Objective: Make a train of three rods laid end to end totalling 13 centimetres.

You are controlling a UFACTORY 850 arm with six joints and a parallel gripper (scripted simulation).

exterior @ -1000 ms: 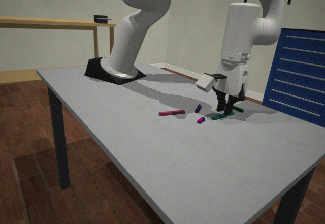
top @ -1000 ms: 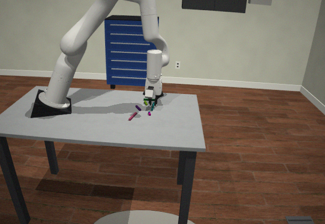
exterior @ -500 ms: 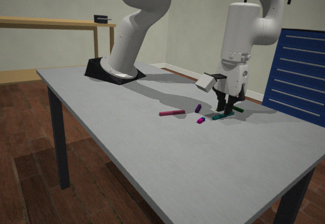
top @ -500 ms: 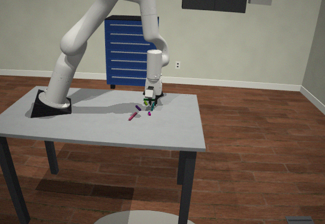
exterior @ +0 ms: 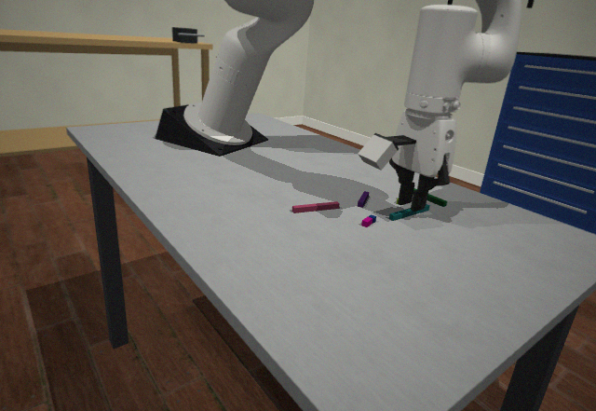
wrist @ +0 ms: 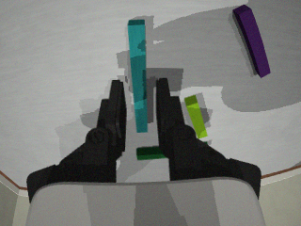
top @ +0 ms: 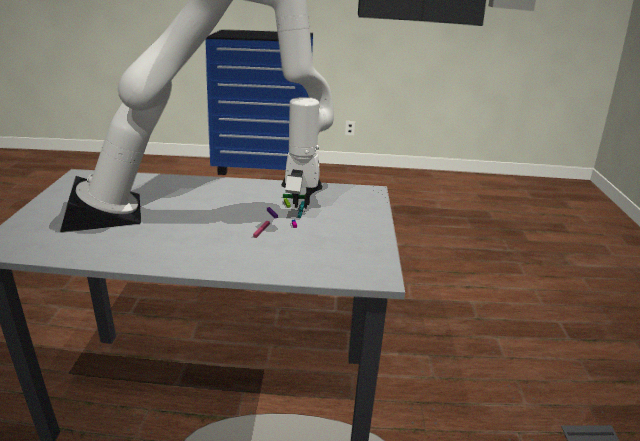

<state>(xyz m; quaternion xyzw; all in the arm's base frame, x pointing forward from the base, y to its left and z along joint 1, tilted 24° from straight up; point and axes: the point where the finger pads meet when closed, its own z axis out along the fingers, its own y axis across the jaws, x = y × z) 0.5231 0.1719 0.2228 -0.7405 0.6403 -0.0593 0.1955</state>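
The turquoise rod lies 30 mm below my hand. The rest, counted from my hand: lime rod: 60 mm behind, 30 mm to the left, 30 mm below; purple rod: 80 mm behind, 50 mm to the right, 30 mm below; blue rod: 90 mm to the right, 30 mm below, 10 mm ahead.
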